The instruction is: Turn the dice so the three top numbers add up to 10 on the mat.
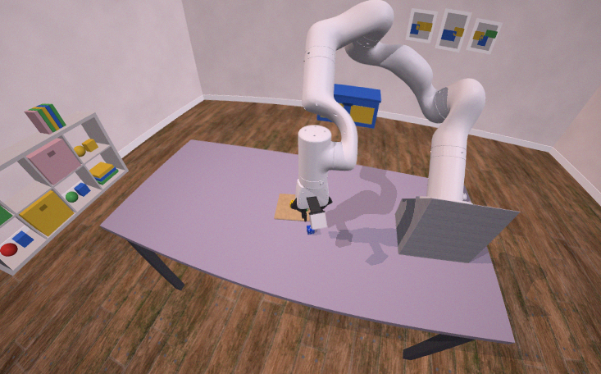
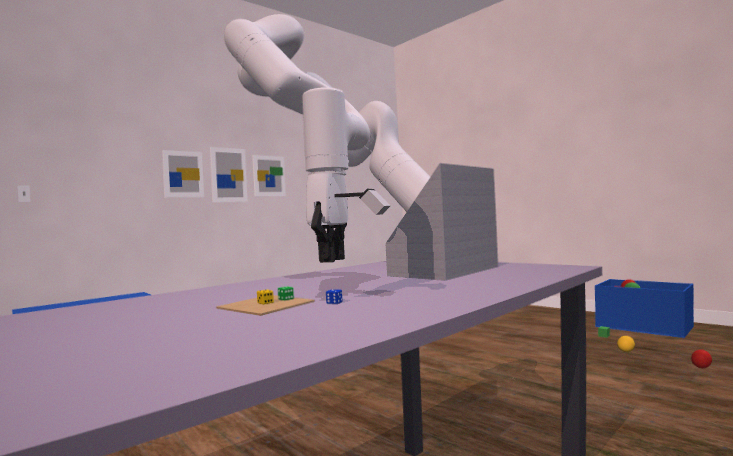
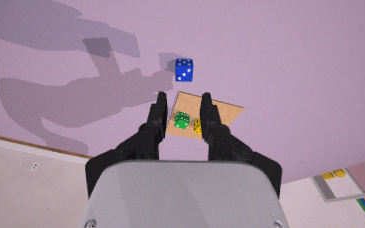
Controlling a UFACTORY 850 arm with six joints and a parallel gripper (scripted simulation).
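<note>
My hand is 90 mm above the blue die. Round my hand: tan mat: 110 mm to the right, 100 mm below, 90 mm ahead; green die: 100 mm to the right, 90 mm below, 50 mm ahead; yellow die: 110 mm to the right, 90 mm below, 90 mm ahead.
</note>
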